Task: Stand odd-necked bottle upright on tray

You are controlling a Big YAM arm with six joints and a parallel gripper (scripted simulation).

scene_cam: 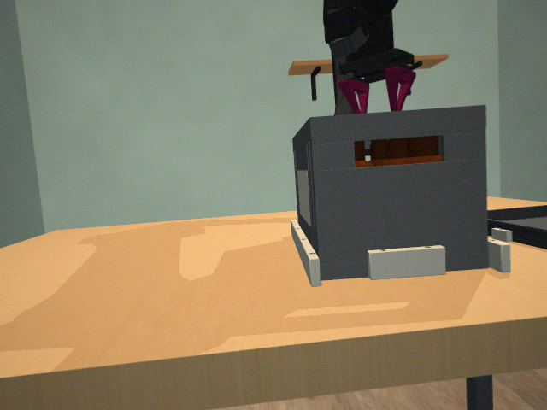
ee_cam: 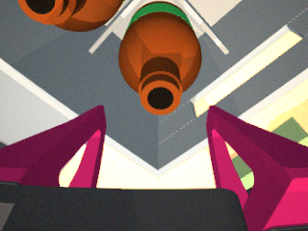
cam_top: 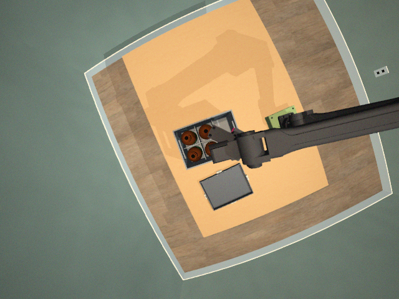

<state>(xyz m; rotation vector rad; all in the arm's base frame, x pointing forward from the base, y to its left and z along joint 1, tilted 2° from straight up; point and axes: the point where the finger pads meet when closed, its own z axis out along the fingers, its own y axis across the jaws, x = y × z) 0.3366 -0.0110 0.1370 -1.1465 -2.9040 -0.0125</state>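
Now: the dark grey crate 110 mm below my hand, 90 mm ahead of it and 40 mm to the right of it. Also, from my hand: grey tray (240 mm to the left, 180 mm below, 70 mm ahead).
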